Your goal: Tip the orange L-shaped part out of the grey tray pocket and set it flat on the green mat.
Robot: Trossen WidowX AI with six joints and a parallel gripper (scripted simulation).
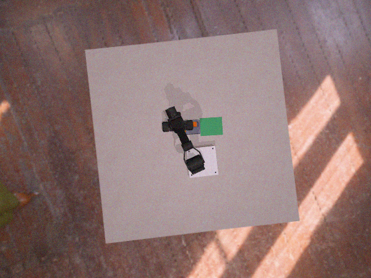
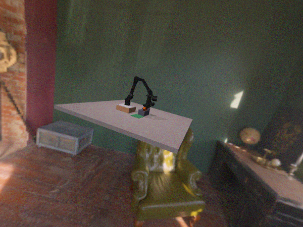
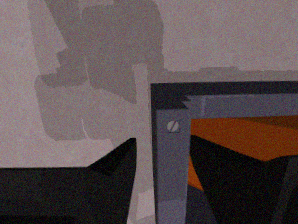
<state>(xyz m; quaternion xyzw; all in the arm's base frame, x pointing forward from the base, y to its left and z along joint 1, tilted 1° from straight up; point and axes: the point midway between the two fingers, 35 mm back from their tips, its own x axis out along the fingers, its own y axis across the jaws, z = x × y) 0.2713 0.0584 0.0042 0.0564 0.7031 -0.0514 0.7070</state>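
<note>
Now: gripper tip 20 mm past the orange part, 50 mm to the left of it and 10 mm below it. Round my gripper tip: green mat (40 mm behind, 220 mm to the right, 50 mm below).
</note>
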